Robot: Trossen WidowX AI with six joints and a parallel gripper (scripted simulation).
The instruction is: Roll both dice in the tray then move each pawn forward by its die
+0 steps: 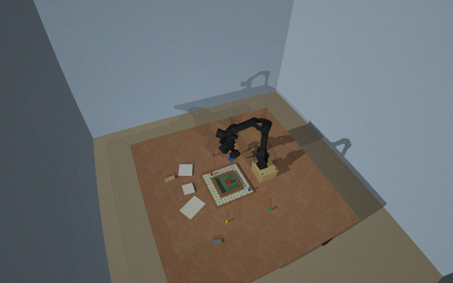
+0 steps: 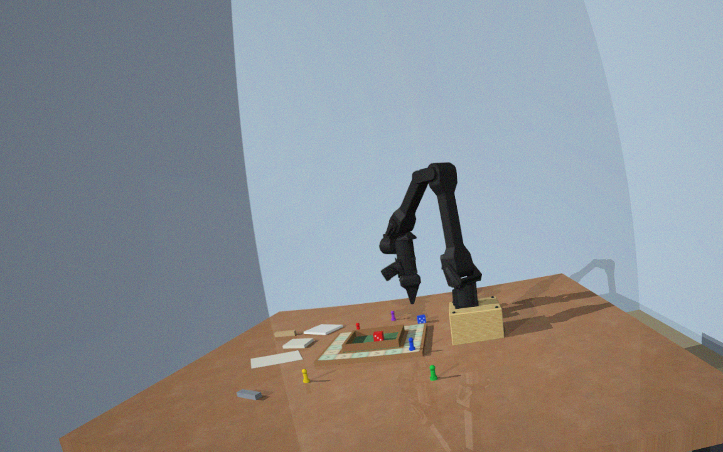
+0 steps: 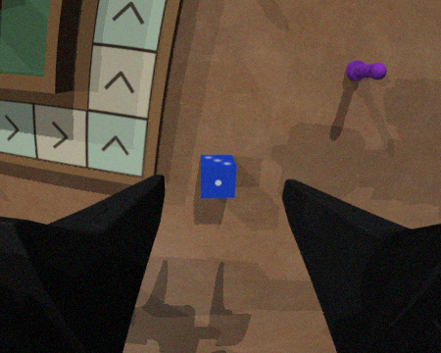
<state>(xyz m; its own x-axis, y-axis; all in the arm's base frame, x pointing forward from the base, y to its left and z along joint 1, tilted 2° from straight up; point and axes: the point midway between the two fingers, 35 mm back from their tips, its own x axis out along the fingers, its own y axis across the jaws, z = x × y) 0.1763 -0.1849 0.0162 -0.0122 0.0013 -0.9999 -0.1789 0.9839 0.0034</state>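
Right now my gripper tip is 17 cm short of the red pawn, 8 cm to the right of it and 5 cm above it. From my gripper tip the other things lie so: purple pawn 8 cm ahead, 9 cm to the right, 6 cm below; blue pawn 3 cm behind, 30 cm to the left, 5 cm below; green tray 9 cm ahead, 19 cm to the left, 7 cm below.
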